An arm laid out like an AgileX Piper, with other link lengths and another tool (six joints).
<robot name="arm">
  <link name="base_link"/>
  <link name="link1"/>
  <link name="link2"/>
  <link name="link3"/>
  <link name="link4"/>
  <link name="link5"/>
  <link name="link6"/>
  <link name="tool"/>
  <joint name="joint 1" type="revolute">
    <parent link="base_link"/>
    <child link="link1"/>
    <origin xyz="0 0 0.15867"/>
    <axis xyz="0 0 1"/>
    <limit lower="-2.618" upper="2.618"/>
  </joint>
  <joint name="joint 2" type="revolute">
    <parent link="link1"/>
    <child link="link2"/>
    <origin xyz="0 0 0"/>
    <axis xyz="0 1 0"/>
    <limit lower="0" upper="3.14"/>
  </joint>
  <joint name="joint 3" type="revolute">
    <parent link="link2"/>
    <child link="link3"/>
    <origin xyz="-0.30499 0 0.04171"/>
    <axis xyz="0 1 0"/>
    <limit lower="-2.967" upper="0"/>
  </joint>
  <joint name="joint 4" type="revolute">
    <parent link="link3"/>
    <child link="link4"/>
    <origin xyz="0.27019 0 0.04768"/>
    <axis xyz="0.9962 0 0.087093"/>
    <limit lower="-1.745" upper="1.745"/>
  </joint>
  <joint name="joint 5" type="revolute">
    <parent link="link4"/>
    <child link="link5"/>
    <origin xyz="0 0 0"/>
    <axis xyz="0 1 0"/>
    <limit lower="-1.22" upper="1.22"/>
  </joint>
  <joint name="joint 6" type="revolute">
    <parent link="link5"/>
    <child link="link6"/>
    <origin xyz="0.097 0 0.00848"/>
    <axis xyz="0.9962 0 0.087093"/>
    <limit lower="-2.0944" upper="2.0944"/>
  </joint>
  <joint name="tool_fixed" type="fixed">
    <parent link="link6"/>
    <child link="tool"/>
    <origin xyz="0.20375 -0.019 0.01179" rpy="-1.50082 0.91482 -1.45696"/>
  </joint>
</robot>
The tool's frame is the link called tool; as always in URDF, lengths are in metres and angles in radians.
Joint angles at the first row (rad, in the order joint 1, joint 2, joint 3, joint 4, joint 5, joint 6):
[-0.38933 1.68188 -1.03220 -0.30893 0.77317 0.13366]
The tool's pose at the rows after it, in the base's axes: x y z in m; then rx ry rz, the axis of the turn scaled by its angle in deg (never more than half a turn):
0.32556 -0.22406 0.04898 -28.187 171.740 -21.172
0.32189 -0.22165 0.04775 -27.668 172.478 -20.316
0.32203 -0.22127 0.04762 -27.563 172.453 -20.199
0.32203 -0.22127 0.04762 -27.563 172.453 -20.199
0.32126 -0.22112 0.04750 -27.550 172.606 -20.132
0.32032 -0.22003 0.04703 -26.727 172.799 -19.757
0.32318 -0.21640 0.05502 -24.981 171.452 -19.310
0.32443 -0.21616 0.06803 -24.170 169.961 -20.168
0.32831 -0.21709 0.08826 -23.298 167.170 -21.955
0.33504 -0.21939 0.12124 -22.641 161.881 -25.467
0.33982 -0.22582 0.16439 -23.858 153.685 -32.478
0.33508 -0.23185 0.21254 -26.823 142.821 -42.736
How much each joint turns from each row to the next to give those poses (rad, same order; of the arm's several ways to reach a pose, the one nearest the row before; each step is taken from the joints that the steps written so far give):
[0.00000 -0.00001 0.00160 -0.00051 0.00945 0.00000]
[0.00001 0.00000 -0.00003 0.00820 0.01360 0.00001]
[-0.00003 0.00001 0.00001 0.00194 -0.00027 -0.00003]
[0.00000 0.00000 0.00000 0.00000 0.00000 0.00000]
[0.00003 0.00002 -0.00003 0.00000 0.00269 0.00002]
[-0.00002 0.00000 0.00000 0.00400 0.00335 0.00673]
[0.00002 -0.02513 0.00003 0.02163 0.00164 0.00240]
[-0.00002 -0.03616 -0.00003 0.00533 0.00775 -0.00002]
[0.00002 -0.05338 0.00005 0.00305 0.00080 0.00004]
[-0.00001 -0.08769 0.00870 -0.00276 -0.01908 -0.00194]
[-0.00001 -0.12708 0.04816 -0.04279 -0.07218 -0.00003]
[0.00001 -0.17276 0.11230 -0.10782 -0.13223 0.02375]

